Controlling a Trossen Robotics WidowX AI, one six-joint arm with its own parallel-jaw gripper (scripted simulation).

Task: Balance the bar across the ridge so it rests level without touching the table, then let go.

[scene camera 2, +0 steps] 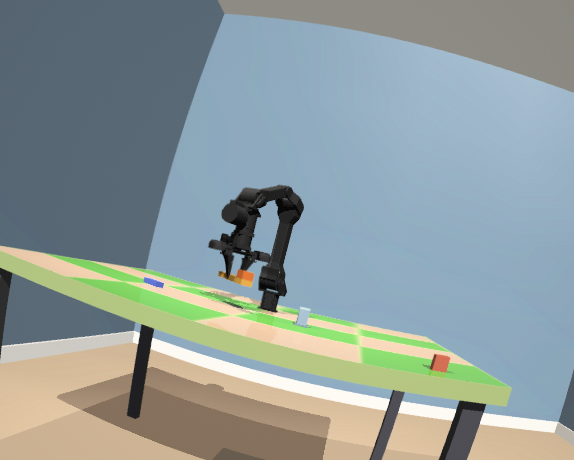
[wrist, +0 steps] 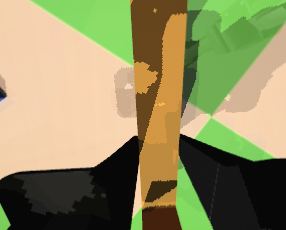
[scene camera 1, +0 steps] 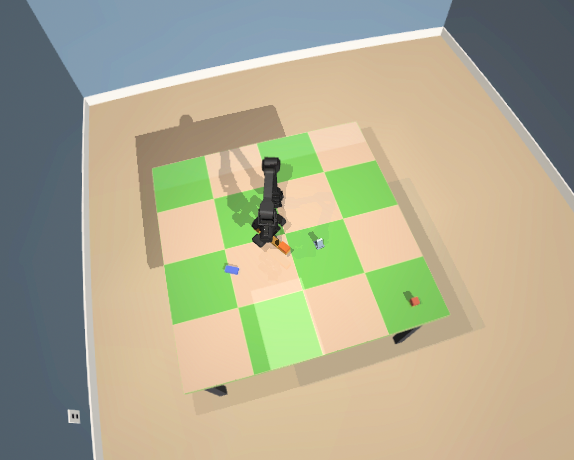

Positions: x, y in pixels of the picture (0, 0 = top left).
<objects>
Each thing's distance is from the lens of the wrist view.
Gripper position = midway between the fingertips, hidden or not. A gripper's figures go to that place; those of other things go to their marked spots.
gripper (wrist: 157, 139): 0.11 m
orange bar (wrist: 158, 41): 0.09 m
</objects>
